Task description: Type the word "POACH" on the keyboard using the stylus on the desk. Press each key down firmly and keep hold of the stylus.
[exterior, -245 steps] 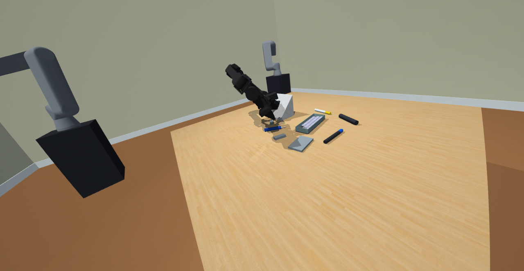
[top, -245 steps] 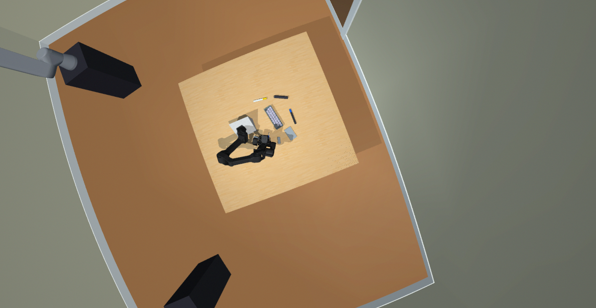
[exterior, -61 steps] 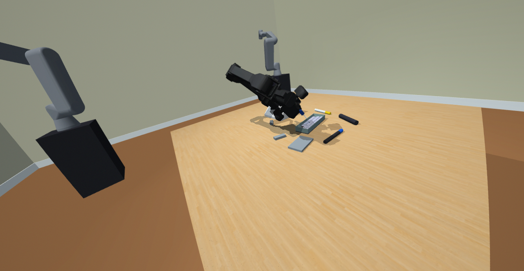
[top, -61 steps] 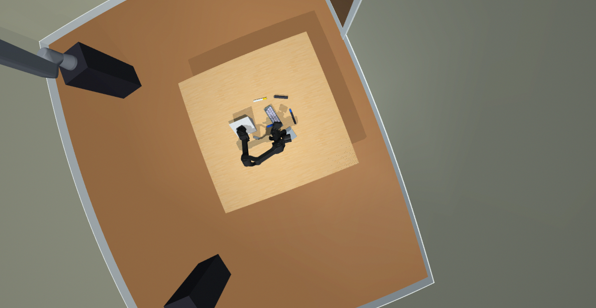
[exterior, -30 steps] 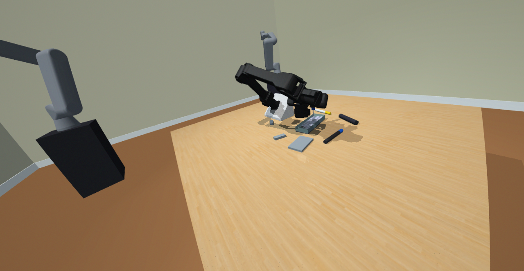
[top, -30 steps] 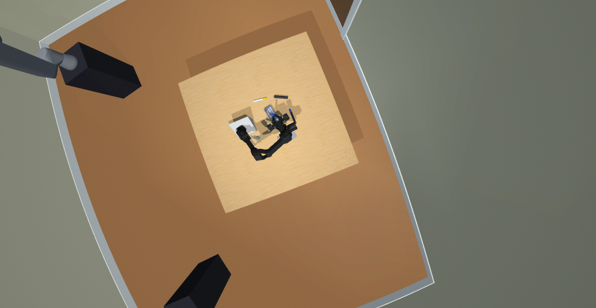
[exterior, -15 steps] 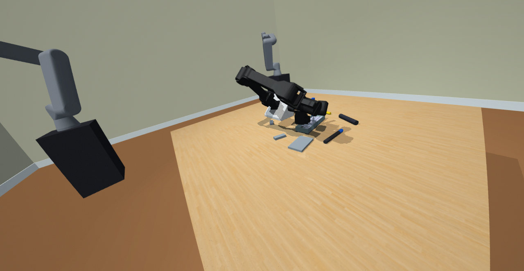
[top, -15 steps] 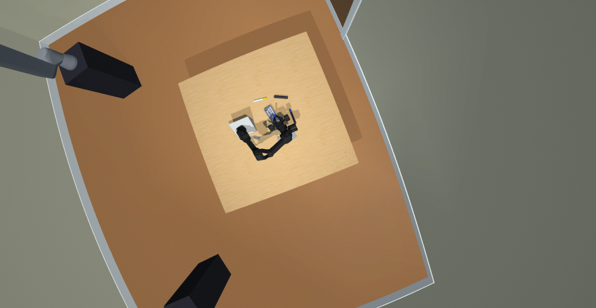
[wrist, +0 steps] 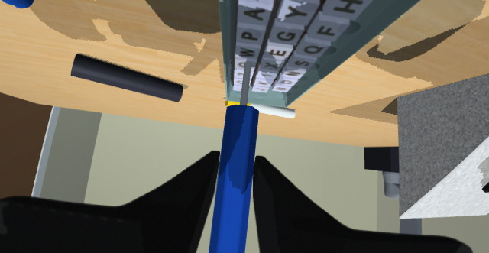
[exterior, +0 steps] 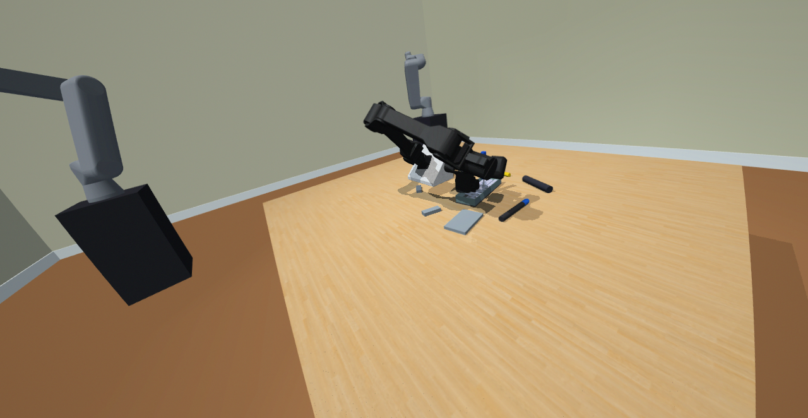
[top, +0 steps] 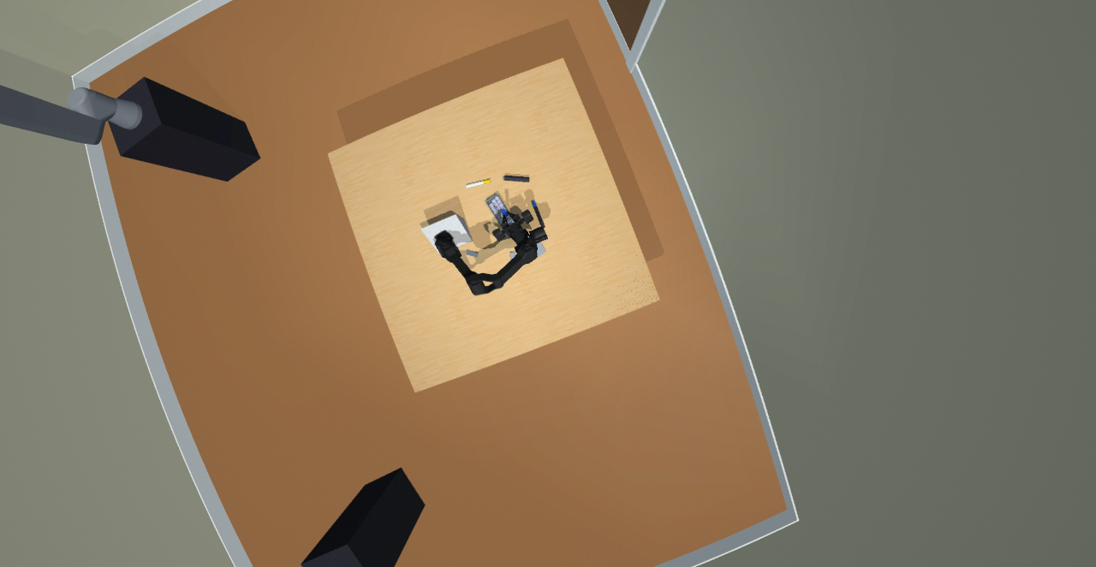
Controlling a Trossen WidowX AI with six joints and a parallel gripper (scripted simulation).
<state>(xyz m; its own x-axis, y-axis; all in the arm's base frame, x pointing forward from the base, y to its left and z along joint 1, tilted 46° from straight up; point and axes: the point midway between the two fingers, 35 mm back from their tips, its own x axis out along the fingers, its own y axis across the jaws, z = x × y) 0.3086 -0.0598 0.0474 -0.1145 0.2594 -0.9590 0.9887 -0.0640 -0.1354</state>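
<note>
Right now the blue stylus is 10 mm below my gripper tip. Also, from my gripper tip: black cylinder: 120 mm ahead, 130 mm to the left, 80 mm below; then grey stylus tip: 50 mm below; then blue-tipped black pen: 130 mm ahead, 40 mm to the right, 80 mm below.
</note>
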